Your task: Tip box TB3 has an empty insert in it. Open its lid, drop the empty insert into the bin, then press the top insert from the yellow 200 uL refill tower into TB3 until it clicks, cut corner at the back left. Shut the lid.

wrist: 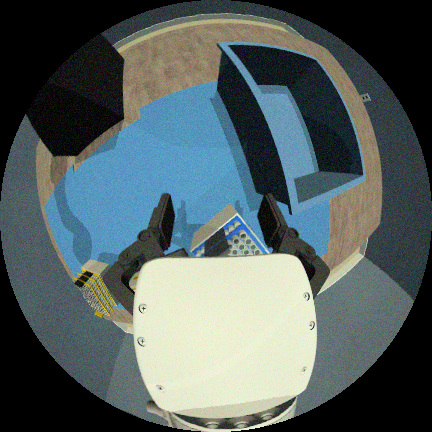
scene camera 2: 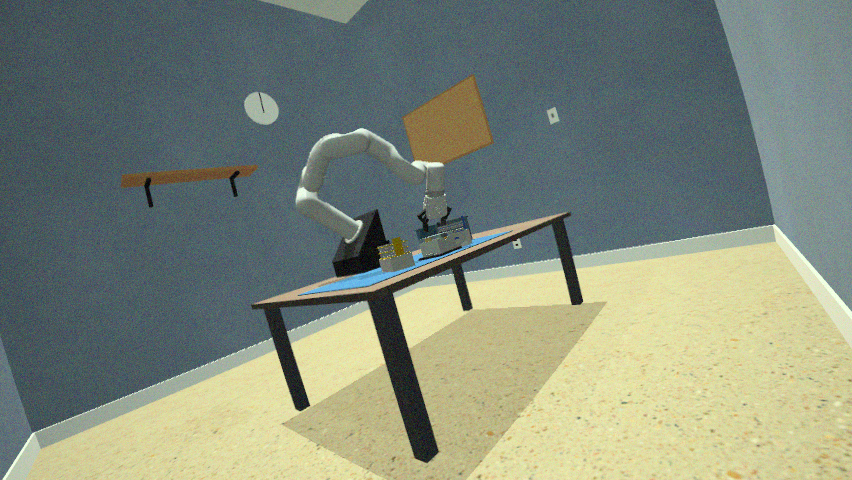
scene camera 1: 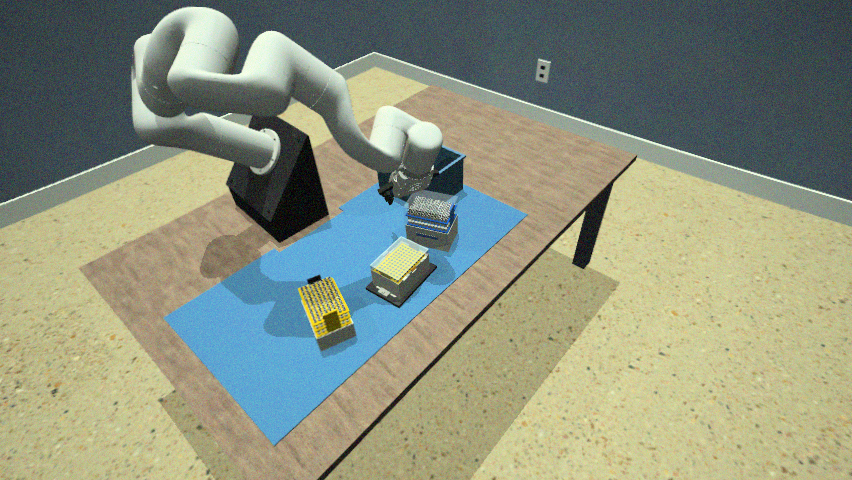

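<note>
A pale tip box, which I take for TB3 (scene camera 1: 400, 262) (scene camera 2: 433, 245), stands on a black base plate. It has a yellow insert on top under what looks like a clear lid; its label is unreadable, and I cannot tell whether the lid is fully shut. The yellow refill tower (scene camera 1: 324, 304) (scene camera 2: 395, 257) (wrist: 97, 290) stands to its left in the scene camera 1 view, with stacked inserts. The dark blue bin (scene camera 1: 454, 177) (wrist: 245, 120) stands at the far end. My gripper (scene camera 1: 387, 195) (scene camera 2: 434, 223) (wrist: 217, 203) is open and empty, above the mat near the bin and the blue tower.
A blue refill tower (scene camera 1: 431, 221) (wrist: 242, 242) stands between TB3 and the bin, partly hidden by my gripper body in the wrist view. The black arm pedestal (scene camera 1: 280, 184) (wrist: 80, 95) stands beside the blue mat (scene camera 1: 238, 339) on the wooden table (scene camera 1: 506, 131).
</note>
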